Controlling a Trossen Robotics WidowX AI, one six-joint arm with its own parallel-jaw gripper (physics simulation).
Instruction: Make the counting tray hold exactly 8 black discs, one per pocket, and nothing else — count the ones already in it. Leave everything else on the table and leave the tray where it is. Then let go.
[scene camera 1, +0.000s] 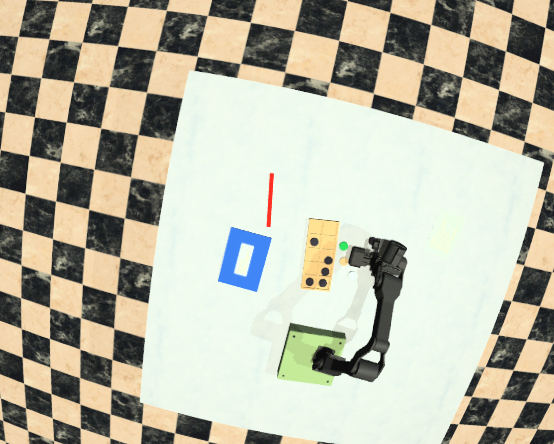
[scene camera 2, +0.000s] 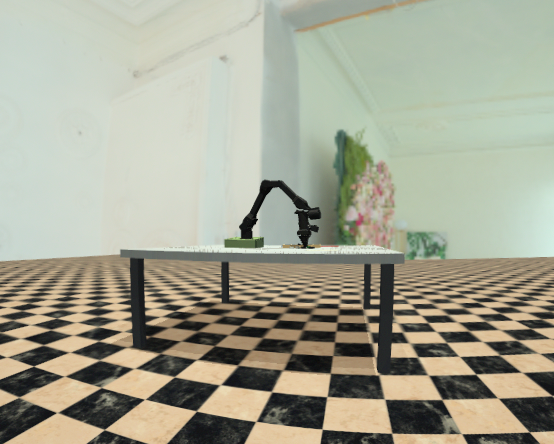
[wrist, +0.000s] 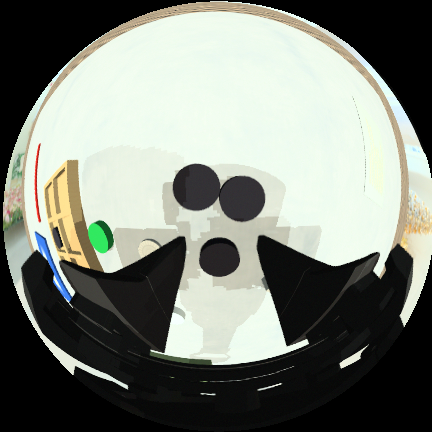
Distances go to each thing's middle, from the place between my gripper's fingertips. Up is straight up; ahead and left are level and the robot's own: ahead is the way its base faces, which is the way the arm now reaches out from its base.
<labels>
I see my gripper 17 cm to the right of the tan counting tray (scene camera 1: 326, 231) and 8 cm past it.
</labels>
